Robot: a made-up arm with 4 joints. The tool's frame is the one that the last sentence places. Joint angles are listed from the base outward.
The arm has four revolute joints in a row. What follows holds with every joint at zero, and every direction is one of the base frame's.
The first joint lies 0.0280 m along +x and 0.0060 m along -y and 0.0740 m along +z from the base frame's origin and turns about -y.
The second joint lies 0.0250 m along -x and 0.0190 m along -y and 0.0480 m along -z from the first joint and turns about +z.
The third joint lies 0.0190 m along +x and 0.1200 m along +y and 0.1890 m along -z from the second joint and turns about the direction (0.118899, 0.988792, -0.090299).
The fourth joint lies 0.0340 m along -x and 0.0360 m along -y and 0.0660 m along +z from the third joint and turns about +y.
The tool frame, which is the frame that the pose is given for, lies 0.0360 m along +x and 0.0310 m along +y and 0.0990 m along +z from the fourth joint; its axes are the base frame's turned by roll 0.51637, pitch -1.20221 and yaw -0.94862 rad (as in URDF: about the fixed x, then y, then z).
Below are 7 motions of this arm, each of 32 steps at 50 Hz.
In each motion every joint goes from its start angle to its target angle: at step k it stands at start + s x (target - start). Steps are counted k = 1, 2, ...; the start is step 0. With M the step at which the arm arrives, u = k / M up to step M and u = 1 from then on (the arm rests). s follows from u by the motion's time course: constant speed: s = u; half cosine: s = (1 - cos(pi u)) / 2; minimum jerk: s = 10 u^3 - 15 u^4 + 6 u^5.
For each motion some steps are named. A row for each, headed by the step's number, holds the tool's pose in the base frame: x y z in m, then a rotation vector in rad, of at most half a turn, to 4 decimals.
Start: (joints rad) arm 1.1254 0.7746 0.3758 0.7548
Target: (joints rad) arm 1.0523 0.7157 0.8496 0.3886
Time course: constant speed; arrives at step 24
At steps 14, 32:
14: 0.1732 0.1417 0.0047 -0.4300 -1.2529 0.1516
32: 0.1870 0.1460 0.0111 -0.4192 -1.1757 0.1068

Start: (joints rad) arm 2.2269 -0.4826 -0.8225 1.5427
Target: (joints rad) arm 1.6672 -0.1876 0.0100 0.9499
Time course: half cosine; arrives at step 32
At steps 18, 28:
18: 0.1458 0.0697 0.1900 0.3479 -2.1465 -0.8891
28: 0.1610 0.0713 0.1715 0.2051 -1.9135 -0.7616

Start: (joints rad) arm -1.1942 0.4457 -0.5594 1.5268
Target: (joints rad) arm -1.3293 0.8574 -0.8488 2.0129
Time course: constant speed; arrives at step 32
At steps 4, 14, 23, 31, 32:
4: -0.1497 0.1085 0.0422 -0.1767 0.8008 0.3312
14: -0.1683 0.1051 0.0632 -0.1021 0.8613 0.4604
23: -0.1837 0.0997 0.0823 -0.0347 0.9082 0.5765
31: -0.1963 0.0933 0.0992 0.0255 0.9434 0.6792
32: -0.1978 0.0924 0.1013 0.0330 0.9474 0.6920

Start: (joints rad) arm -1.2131 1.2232 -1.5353 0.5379
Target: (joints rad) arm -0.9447 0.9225 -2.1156 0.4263
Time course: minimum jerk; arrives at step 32
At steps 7, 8, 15, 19, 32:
7: -0.2170 -0.0848 0.1773 1.0634 -0.8562 -0.4654
8: -0.2205 -0.0844 0.1750 1.0618 -0.8829 -0.4733
15: -0.2586 -0.0763 0.1447 1.0485 -1.1868 -0.5532
19: -0.2820 -0.0673 0.1180 1.0445 -1.3994 -0.5982
32: -0.3088 -0.0503 0.0715 1.0458 -1.7093 -0.6482

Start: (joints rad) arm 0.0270 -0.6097 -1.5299 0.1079
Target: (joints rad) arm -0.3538 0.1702 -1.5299 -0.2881
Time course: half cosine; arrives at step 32
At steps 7, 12, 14, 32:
7: -0.0637 0.1521 -0.1446 -0.4963 -2.7167 -0.4737
12: -0.1100 0.1404 -0.1418 -0.2700 -2.7315 -0.3924
14: -0.1313 0.1328 -0.1386 -0.1591 -2.7315 -0.3643
32: -0.2439 0.0625 -0.0970 0.5451 -2.6329 -0.3545

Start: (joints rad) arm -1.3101 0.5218 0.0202 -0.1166
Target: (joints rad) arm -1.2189 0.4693 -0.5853 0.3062
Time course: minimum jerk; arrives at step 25
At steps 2, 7, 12, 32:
2: -0.0565 0.0806 0.1254 0.1282 -0.0169 -0.1978
7: -0.0610 0.0785 0.1301 0.1329 -0.0542 -0.1984
12: -0.0742 0.0741 0.1398 0.1414 -0.1460 -0.1983
32: -0.1011 0.0692 0.1490 0.1465 -0.3007 -0.1947

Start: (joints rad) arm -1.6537 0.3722 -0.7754 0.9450
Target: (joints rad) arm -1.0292 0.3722 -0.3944 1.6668
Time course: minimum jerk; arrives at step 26
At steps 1, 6, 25, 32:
1: -0.0880 0.0939 0.1535 -0.0790 0.5172 -0.0144
6: -0.0953 0.0966 0.1389 -0.0949 0.5496 0.0162
25: -0.1412 0.1100 -0.0219 -0.3384 0.9075 0.2915
32: -0.1412 0.1100 -0.0220 -0.3386 0.9077 0.2916

